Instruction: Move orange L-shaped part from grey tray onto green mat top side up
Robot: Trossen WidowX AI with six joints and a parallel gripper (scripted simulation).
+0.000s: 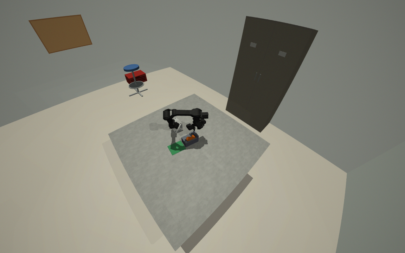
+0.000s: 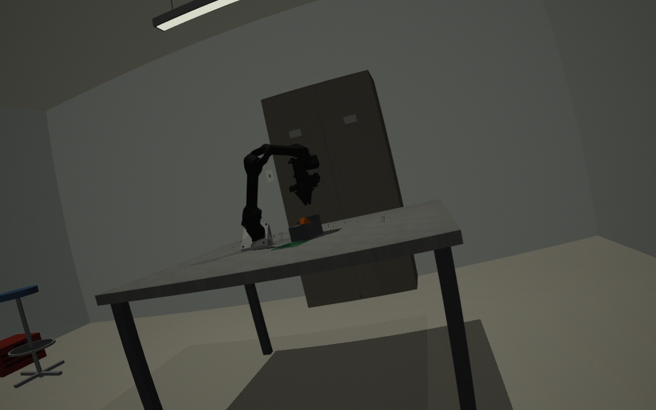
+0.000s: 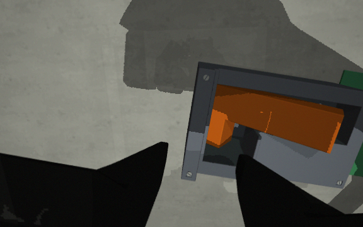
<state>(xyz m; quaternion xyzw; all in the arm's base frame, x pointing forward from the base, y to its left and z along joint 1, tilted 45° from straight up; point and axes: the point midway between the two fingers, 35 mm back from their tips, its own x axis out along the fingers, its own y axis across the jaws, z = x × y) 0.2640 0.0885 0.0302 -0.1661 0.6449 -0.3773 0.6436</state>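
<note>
Now: gripper tip 10 cm above the orange L-shaped part, 4 cm to the left of it and 2 cm past it. Also, from my gripper tip: green mat 21 cm to the right, 16 cm below, 7 cm behind.
</note>
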